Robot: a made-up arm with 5 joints.
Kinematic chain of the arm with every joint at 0, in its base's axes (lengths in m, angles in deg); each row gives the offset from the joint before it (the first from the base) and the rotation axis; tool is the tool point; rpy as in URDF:
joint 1: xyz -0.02 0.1 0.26 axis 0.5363 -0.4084 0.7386
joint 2: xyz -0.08 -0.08 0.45 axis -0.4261 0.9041 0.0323
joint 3: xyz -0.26 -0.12 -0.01 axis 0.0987 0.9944 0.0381
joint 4: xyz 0 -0.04 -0.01 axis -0.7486 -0.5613 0.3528
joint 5: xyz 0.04 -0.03 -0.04 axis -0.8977 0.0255 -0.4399
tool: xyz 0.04 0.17 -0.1 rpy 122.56 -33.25 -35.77
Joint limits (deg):
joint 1: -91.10..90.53
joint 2: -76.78..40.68
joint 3: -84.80..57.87
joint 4: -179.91..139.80
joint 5: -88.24..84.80
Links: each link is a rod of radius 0.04 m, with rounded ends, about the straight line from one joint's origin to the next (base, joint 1, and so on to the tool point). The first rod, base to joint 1, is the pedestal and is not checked.
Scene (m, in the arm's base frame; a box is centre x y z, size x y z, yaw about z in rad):
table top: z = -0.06
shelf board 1: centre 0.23 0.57 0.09 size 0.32 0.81 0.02 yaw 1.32
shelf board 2: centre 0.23 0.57 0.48 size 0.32 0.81 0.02 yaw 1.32
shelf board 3: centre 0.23 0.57 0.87 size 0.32 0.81 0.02 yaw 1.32
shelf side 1: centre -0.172 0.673 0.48 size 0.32 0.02 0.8 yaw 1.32
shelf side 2: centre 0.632 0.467 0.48 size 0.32 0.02 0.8 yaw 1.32
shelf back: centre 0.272 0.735 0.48 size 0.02 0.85 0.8 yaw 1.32
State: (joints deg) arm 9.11 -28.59 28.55 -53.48 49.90
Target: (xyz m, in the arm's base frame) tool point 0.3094 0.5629 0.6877
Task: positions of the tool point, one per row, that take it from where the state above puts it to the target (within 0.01 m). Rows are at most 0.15 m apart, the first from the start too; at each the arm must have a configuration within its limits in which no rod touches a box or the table.
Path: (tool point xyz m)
1: -0.2755 0.1010 0.4485
2: -0.2098 0.1721 0.5418
3: -0.1323 0.2478 0.6253
4: -0.0420 0.3320 0.6898
5: 0.0634 0.4208 0.7252
6: 0.1824 0.5027 0.7245
7: 0.3094 0.5629 0.6877

